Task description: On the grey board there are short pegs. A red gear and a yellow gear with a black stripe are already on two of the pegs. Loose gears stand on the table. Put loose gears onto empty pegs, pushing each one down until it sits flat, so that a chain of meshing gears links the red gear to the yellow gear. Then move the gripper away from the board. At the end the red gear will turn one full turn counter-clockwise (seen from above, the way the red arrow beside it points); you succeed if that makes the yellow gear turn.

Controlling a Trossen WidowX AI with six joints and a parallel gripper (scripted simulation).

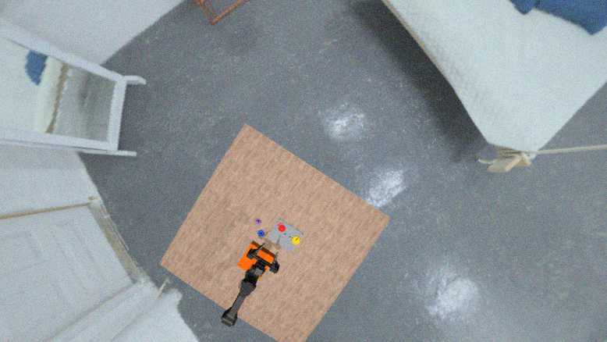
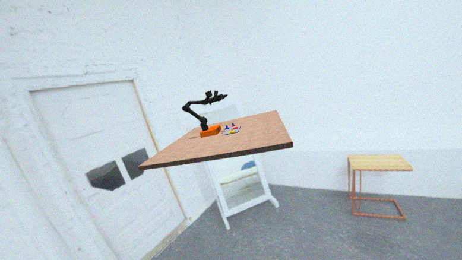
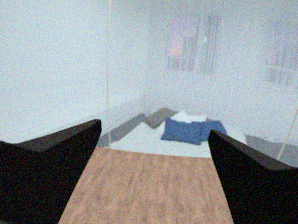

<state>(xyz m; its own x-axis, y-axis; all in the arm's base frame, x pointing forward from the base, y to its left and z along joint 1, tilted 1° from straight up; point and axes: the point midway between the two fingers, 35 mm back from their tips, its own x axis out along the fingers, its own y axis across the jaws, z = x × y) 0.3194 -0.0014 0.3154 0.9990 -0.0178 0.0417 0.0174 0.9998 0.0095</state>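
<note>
My gripper tip is 36 cm above the blue gear, 12 cm past it and 10 cm to the right of it. Also, from my gripper tip: yellow gear: 36 cm below, 15 cm to the right, 2 cm behind; then purple gear: 36 cm below, 16 cm to the left, 5 cm behind; then red arrow: 37 cm below, 2 cm ahead, 1 cm to the left.
</note>
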